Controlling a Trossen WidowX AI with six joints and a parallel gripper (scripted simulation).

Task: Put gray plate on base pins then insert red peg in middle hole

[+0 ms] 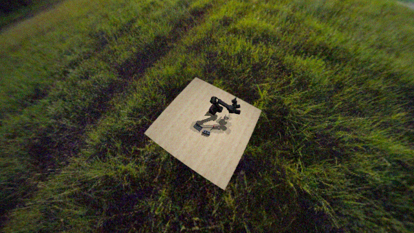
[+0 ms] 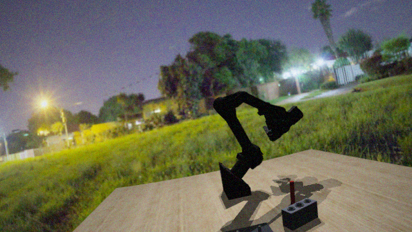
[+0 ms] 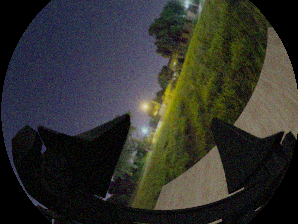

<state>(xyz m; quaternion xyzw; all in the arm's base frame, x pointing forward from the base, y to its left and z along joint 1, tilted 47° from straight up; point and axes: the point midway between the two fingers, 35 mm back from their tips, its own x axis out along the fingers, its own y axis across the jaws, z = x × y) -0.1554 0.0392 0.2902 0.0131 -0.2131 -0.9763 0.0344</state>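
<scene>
The gray plate lies 52 cm ahead of my gripper tip, 24 cm below it and 18 cm to the right of it. Round my gripper tip: red peg: 41 cm ahead, 23 cm below, 13 cm to the right.
</scene>
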